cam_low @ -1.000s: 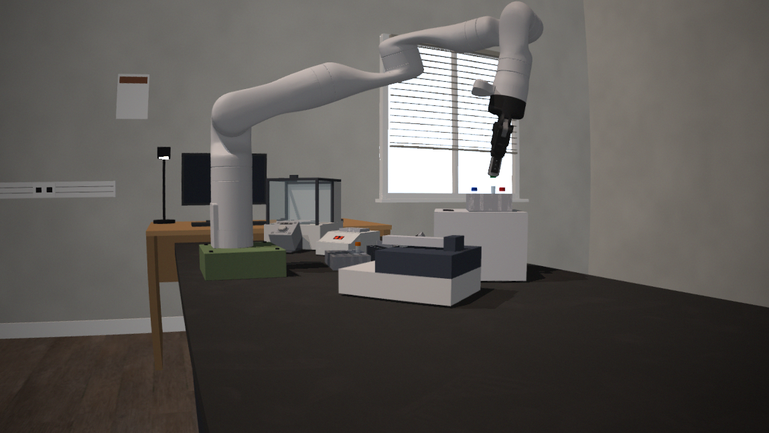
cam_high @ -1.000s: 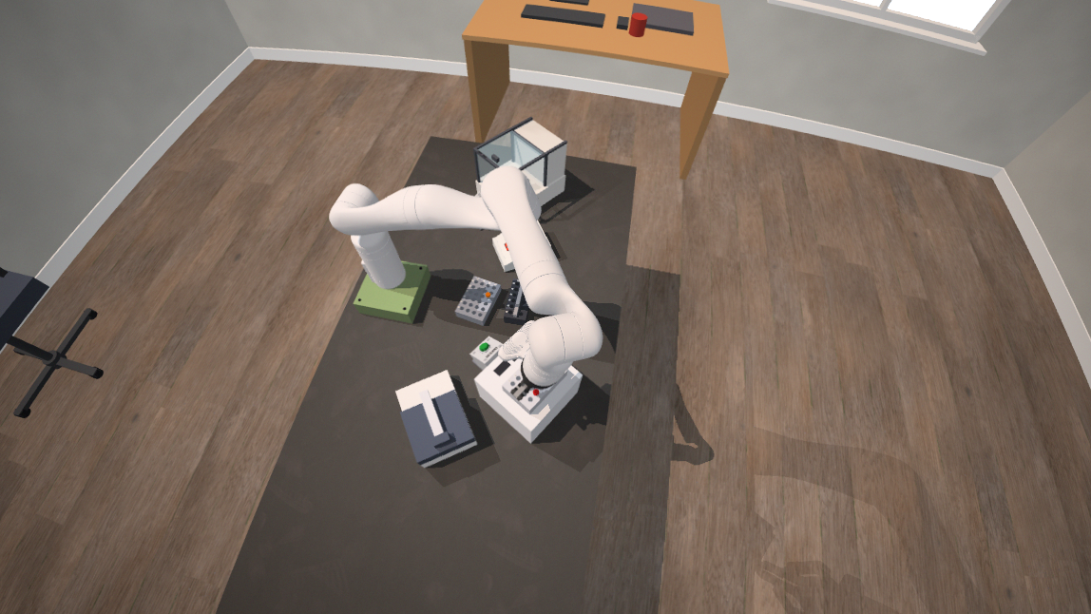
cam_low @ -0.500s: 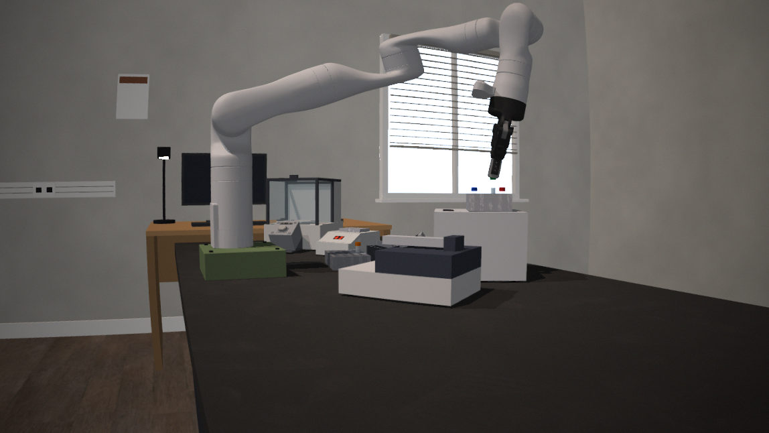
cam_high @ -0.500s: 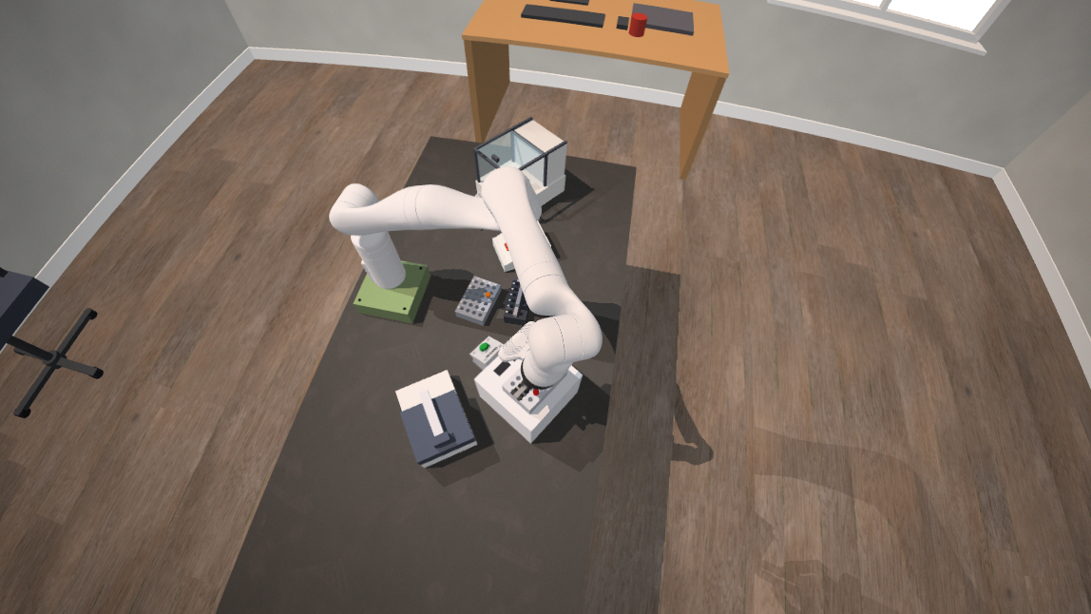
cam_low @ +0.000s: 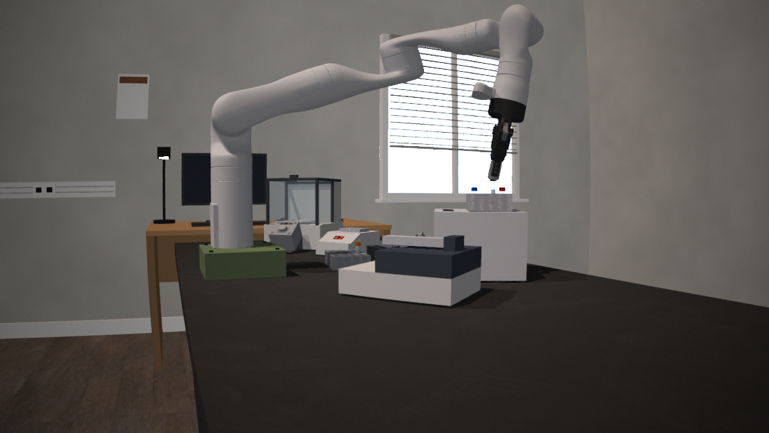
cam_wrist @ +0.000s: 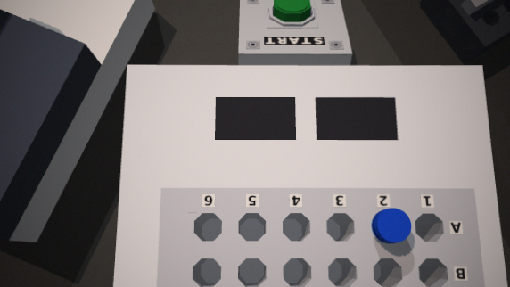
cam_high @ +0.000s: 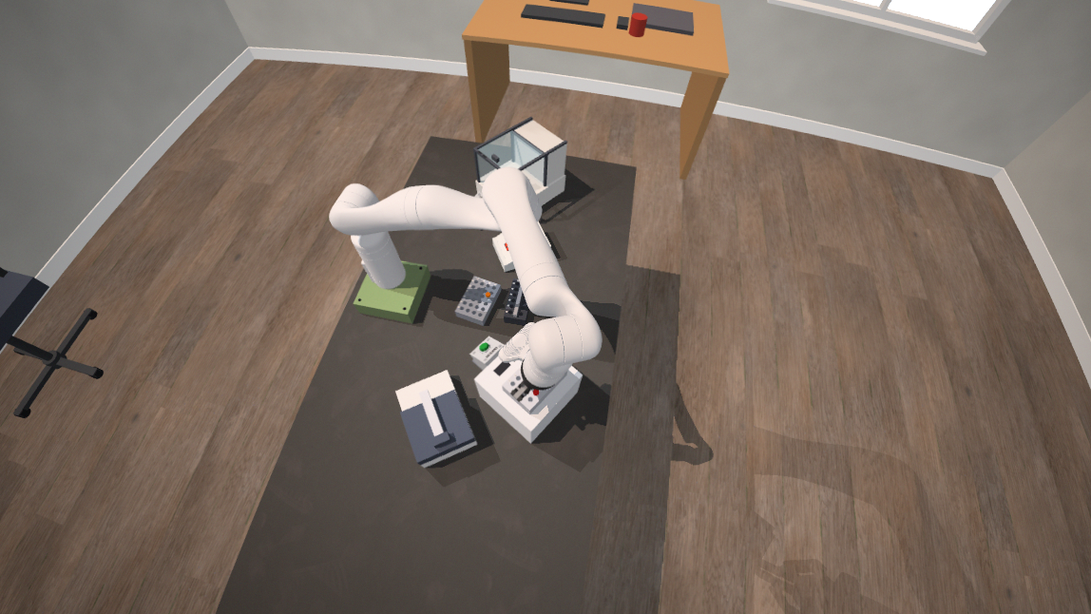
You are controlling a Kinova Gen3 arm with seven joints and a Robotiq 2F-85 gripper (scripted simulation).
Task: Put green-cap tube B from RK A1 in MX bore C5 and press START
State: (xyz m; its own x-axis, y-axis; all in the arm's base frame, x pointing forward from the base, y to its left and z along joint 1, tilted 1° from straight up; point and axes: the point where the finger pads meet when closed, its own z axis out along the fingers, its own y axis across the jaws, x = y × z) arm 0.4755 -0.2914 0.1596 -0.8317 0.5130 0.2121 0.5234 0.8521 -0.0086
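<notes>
The red-capped tube is 60 mm below my hand, 10 mm to the right of it and 10 mm ahead of it. From my hand the other things lie so: blue-capped tube: 70 mm to the left, 60 mm below; green start key: 150 mm below, 150 mm behind, 120 mm to the left; spectrophotometer SP: 230 mm behind, 150 mm below, 70 mm to the right.
</notes>
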